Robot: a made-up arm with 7 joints.
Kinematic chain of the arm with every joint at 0, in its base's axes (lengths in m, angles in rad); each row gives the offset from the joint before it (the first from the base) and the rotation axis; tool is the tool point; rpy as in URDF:
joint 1: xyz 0 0 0.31 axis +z
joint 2: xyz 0 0 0 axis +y
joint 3: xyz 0 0 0.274 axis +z
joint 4: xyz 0.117 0 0 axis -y
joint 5: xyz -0.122 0 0.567 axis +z
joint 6: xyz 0 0 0 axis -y
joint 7: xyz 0.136 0 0 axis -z
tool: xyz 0 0 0 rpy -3.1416 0 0
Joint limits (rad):
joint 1: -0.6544..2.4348
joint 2: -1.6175..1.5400
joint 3: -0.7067..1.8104
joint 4: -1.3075..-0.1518
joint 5: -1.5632..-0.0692
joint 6: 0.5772..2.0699
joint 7: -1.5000..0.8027
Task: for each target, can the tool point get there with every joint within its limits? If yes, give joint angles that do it. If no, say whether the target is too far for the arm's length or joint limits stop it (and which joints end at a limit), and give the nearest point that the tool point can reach.
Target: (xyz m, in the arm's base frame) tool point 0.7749 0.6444 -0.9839
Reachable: no: too far | nearest point 0.5021 0.4175 -0.4081 | short by 0.676 m
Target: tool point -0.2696 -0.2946 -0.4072
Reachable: no: joint limits stop it (at a limit: joint 1, joint 2, joint 4, joint 5, joint 6) | nearest point -0.5880 0.0328 -0.3173 | short by 0.465 m
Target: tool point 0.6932 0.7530 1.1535
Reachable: no: too far | nearest point 0.5299 0.5756 0.9548 | short by 0.312 m
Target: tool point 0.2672 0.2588 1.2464
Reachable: yes | joints 1.2003 0.0468 -0.4393 -0.4650 -0.9813 1.4319 -0.4305
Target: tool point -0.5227 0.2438 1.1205
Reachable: yes | joints 1.4149 0.1832 1.6182 -0.8113 -1.0173 1.2581 0.1184
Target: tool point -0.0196 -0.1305 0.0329
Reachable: no: joint limits stop it (at a limit: joint 1, joint 2, joint 4, joint 5, joint 6) | nearest point 0.2017 -0.5086 -0.3540 | short by 0.584 m
